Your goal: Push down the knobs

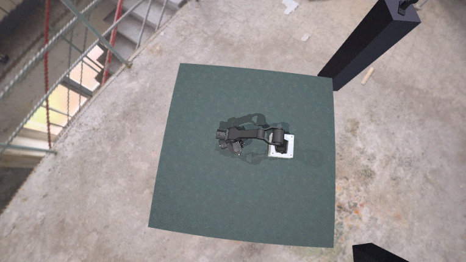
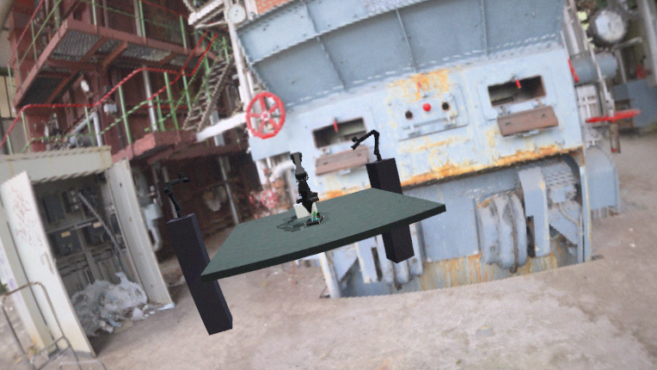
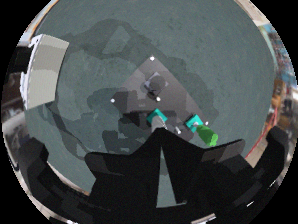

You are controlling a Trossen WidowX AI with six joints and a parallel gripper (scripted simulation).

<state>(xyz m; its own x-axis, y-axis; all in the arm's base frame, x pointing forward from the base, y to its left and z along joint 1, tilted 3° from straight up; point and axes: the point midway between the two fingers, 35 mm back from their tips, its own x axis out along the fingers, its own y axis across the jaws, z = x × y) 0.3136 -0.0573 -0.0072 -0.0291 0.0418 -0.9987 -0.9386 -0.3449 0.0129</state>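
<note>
Right now the white knob is 10 mm below my gripper tip. The rest, counted from my gripper tip: green knob 70 mm ahead, 10 mm to the left.
</note>
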